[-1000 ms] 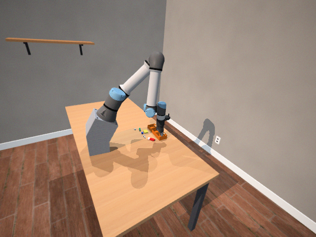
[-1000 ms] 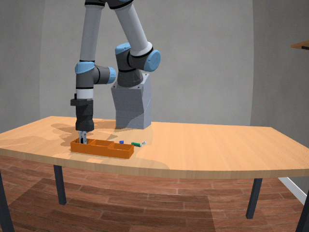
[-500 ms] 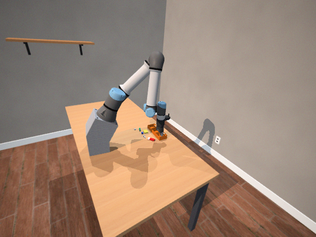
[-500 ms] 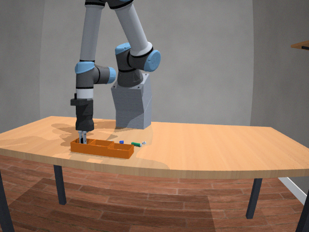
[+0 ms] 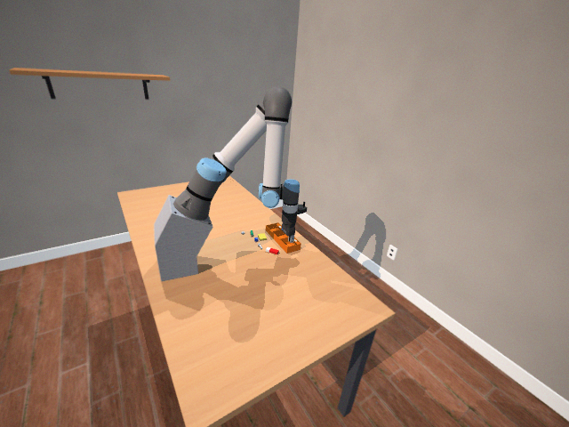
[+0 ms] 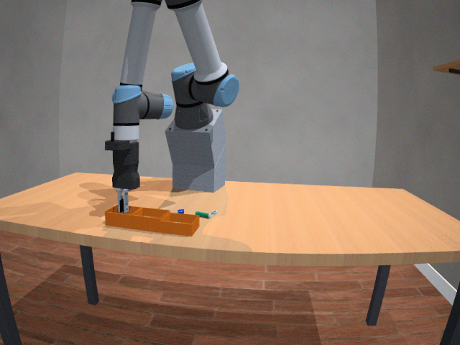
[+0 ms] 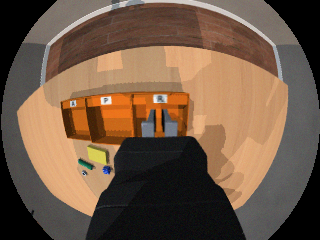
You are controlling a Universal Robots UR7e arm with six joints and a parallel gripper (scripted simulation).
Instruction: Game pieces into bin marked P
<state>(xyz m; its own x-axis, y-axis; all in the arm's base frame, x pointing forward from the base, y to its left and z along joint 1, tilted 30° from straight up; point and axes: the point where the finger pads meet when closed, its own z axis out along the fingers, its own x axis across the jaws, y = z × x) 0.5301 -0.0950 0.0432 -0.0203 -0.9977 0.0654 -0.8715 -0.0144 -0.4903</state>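
Right now my hand is 8 cm to the right of the orange bins and 3 cm above it. From my hand the other things lie so: yellow block 15 cm to the left, 9 cm behind, 5 cm below; then metal bolt 15 cm behind, 8 cm to the left, 5 cm below; then red-and-white piece 11 cm behind, 5 cm below, 1 cm to the left.
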